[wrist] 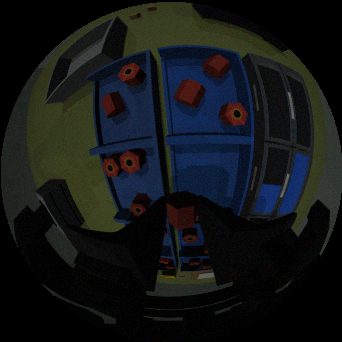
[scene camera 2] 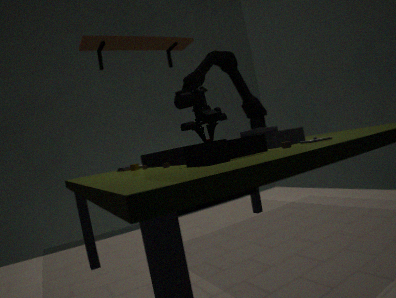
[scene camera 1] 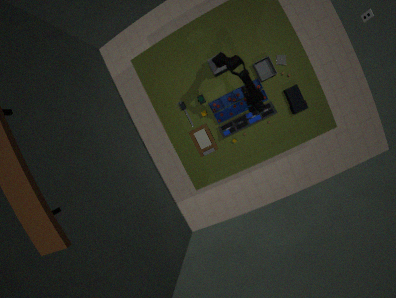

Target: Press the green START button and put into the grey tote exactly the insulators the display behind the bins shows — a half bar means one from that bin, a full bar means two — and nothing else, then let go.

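Frame: origin at the arm's base, x ahead, y left, z up, level; metres.
Seen in the pictures: gripper, between the fingertips: (wrist: pixel 181 200) (scene camera 1: pixel 246 98); arm's base, origin of its link: (wrist: pixel 47 212) (scene camera 2: pixel 259 129) (scene camera 1: pixel 219 62).
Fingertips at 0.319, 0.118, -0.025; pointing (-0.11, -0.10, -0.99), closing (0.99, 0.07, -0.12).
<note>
Offsets run from my fingertips to a thing's top centre, as dx, dy, dz. "pt": to the spot under its first point.
My gripper (scene camera 2: pixel 208 140) (wrist: pixel 181 200) is shut on a red insulator @[+0.002, -0.008, +0.016] (wrist: pixel 180 214), held low above the blue bins (scene camera 1: pixel 228 102) (wrist: pixel 200 167). More red insulators @[-0.002, +0.095, -0.030] (wrist: pixel 190 93) @[-0.058, +0.017, -0.029] (wrist: pixel 130 162) lie in several bin compartments; the one under and ahead of my fingertips has bare floor. The grey tote @[-0.181, +0.202, -0.005] (scene camera 1: pixel 264 69) (wrist: pixel 86 54) stands beside the bins, at the upper left in the wrist view; no insulator is visible in it. The dark display (scene camera 1: pixel 240 124) (wrist: pixel 278 145) behind the bins shows a short blue bar @[+0.124, +0.013, -0.012] (wrist: pixel 268 198) and a taller one @[+0.168, +0.021, +0.004] (wrist: pixel 295 185). A small green button box @[-0.109, -0.335, -0.018] (scene camera 1: pixel 201 99) stands near the bins' far end.
A black box @[+0.105, +0.367, -0.003] (scene camera 1: pixel 295 99) stands beyond the display's right end. A brown-framed tray @[pt +0.148, -0.476, -0.047] (scene camera 1: pixel 194 134), yellow blocks @[+0.009, -0.346, -0.020] (scene camera 1: pixel 204 114) @[+0.288, -0.175, -0.033] (scene camera 1: pixel 234 141) and a thin rod @[pt +0.009, -0.478, -0.055] (scene camera 1: pixel 189 118) lie at the left. A grey flat piece @[-0.221, +0.354, -0.053] (scene camera 1: pixel 281 60) lies past the tote. An orange shelf (scene camera 2: pixel 135 43) hangs on the wall.
</note>
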